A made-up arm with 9 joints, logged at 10 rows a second.
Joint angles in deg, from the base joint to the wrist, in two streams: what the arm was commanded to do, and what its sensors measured. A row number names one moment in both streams.
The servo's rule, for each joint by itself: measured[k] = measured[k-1] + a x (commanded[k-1-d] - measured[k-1]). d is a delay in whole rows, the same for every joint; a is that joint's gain. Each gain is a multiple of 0.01, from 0.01 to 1. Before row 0 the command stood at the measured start. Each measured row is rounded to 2 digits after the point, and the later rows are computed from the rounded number. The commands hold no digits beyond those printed.
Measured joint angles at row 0: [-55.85 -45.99 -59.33 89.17 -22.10 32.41 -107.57 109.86 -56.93]
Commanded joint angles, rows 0 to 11: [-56.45 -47.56 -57.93 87.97 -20.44 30.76 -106.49 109.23 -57.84]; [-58.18 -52.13 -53.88 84.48 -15.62 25.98 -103.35 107.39 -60.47]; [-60.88 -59.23 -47.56 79.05 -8.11 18.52 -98.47 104.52 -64.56]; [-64.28 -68.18 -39.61 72.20 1.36 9.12 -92.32 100.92 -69.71]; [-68.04 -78.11 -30.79 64.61 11.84 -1.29 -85.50 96.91 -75.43]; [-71.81 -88.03 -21.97 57.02 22.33 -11.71 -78.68 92.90 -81.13]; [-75.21 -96.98 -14.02 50.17 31.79 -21.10 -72.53 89.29 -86.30]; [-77.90 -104.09 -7.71 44.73 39.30 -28.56 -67.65 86.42 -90.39]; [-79.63 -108.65 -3.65 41.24 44.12 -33.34 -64.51 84.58 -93.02]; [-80.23 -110.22 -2.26 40.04 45.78 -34.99 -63.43 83.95 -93.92]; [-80.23 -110.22 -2.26 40.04 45.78 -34.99 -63.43 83.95 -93.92]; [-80.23 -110.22 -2.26 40.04 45.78 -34.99 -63.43 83.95 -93.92]
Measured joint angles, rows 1 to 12: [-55.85 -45.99 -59.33 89.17 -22.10 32.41 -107.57 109.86 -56.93]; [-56.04 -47.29 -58.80 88.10 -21.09 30.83 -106.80 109.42 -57.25]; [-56.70 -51.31 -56.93 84.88 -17.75 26.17 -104.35 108.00 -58.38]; [-58.00 -57.88 -53.37 79.69 -11.87 18.83 -100.18 105.56 -60.54]; [-59.95 -66.43 -48.14 73.02 -3.80 9.51 -94.60 102.31 -63.75]; [-62.46 -76.12 -41.55 65.54 5.74 -0.86 -88.14 98.53 -67.84]; [-65.36 -86.01 -34.11 57.96 15.86 -11.28 -81.42 94.59 -72.49]; [-68.41 -95.12 -26.48 51.03 25.58 -20.71 -75.11 90.88 -77.32]; [-71.35 -102.57 -19.35 45.42 33.95 -28.25 -69.81 87.76 -81.89]; [-73.92 -107.62 -13.38 41.70 40.15 -33.14 -66.05 85.53 -85.79]; [-75.88 -109.78 -9.15 40.22 43.58 -34.92 -64.19 84.42 -88.64]; [-77.23 -110.15 -6.53 40.06 44.92 -34.99 -63.65 84.09 -90.49]
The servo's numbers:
d 1
a 0.31 0.83 0.38 0.89 0.61 0.96 0.71 0.70 0.35

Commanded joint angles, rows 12 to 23: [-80.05 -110.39 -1.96 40.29 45.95 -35.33 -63.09 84.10 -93.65]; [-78.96 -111.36 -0.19 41.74 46.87 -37.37 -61.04 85.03 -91.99]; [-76.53 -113.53 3.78 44.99 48.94 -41.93 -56.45 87.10 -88.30]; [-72.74 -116.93 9.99 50.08 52.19 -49.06 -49.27 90.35 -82.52]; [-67.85 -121.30 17.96 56.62 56.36 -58.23 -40.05 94.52 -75.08]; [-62.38 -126.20 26.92 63.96 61.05 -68.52 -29.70 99.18 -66.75]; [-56.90 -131.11 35.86 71.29 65.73 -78.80 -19.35 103.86 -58.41]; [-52.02 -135.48 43.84 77.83 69.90 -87.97 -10.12 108.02 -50.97]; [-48.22 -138.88 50.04 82.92 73.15 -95.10 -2.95 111.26 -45.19]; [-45.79 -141.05 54.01 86.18 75.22 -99.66 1.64 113.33 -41.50]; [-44.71 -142.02 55.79 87.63 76.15 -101.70 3.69 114.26 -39.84]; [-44.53 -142.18 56.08 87.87 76.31 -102.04 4.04 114.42 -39.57]
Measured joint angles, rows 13 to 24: [-78.16 -110.21 -4.91 40.04 45.44 -34.99 -63.49 83.99 -91.69]; [-78.75 -110.36 -3.79 40.26 45.75 -35.32 -63.21 84.07 -92.38]; [-78.82 -111.19 -2.42 41.58 46.43 -37.29 -61.67 84.74 -92.24]; [-78.11 -113.13 -0.06 44.61 47.96 -41.74 -57.96 86.39 -90.86]; [-76.45 -116.28 3.76 49.48 50.54 -48.77 -51.79 89.16 -87.94]; [-73.78 -120.45 9.16 55.83 54.09 -57.85 -43.45 92.91 -83.44]; [-70.25 -125.22 15.91 63.07 58.34 -68.09 -33.69 97.30 -77.60]; [-66.11 -130.11 23.49 70.39 62.85 -78.37 -23.51 101.89 -70.88]; [-61.74 -134.57 31.22 77.01 67.15 -87.59 -14.00 106.18 -63.91]; [-57.55 -138.15 38.37 82.27 70.81 -94.80 -6.15 109.74 -57.36]; [-53.90 -140.56 44.31 85.75 73.50 -99.47 -0.62 112.25 -51.81]; [-51.05 -141.77 48.67 87.42 75.12 -101.61 2.44 113.66 -47.62]
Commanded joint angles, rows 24 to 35: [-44.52 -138.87 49.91 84.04 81.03 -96.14 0.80 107.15 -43.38]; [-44.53 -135.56 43.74 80.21 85.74 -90.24 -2.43 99.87 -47.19]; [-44.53 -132.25 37.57 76.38 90.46 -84.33 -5.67 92.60 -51.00]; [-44.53 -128.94 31.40 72.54 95.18 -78.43 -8.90 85.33 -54.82]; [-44.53 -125.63 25.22 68.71 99.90 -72.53 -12.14 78.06 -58.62]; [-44.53 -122.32 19.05 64.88 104.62 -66.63 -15.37 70.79 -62.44]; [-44.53 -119.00 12.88 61.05 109.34 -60.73 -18.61 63.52 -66.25]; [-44.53 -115.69 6.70 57.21 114.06 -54.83 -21.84 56.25 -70.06]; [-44.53 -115.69 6.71 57.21 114.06 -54.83 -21.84 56.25 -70.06]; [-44.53 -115.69 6.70 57.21 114.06 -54.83 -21.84 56.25 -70.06]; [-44.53 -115.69 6.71 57.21 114.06 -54.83 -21.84 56.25 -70.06]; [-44.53 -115.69 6.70 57.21 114.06 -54.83 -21.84 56.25 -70.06]
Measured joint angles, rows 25 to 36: [-49.03 -142.11 51.49 87.82 75.85 -102.02 3.58 114.19 -44.80]; [-47.63 -139.42 50.89 84.46 79.01 -96.38 1.61 109.26 -44.30]; [-46.67 -136.22 48.17 80.68 83.12 -90.49 -1.26 102.69 -45.31]; [-46.01 -132.92 44.14 76.85 87.60 -84.58 -4.39 95.63 -47.30]; [-45.55 -129.62 39.30 73.01 92.22 -78.68 -7.59 88.42 -49.93]; [-45.23 -126.31 33.95 69.18 96.90 -72.78 -10.82 81.17 -52.97]; [-45.01 -123.00 28.29 65.35 101.61 -66.88 -14.05 73.90 -56.28]; [-44.86 -119.68 22.43 61.52 106.33 -60.98 -17.29 66.63 -59.77]; [-44.76 -116.37 16.45 57.68 111.05 -55.08 -20.52 59.36 -63.37]; [-44.69 -115.81 12.75 57.26 112.89 -54.84 -21.46 57.18 -65.71]; [-44.64 -115.71 10.45 57.22 113.60 -54.83 -21.73 56.53 -67.23]; [-44.61 -115.69 9.03 57.21 113.88 -54.83 -21.81 56.33 -68.22]
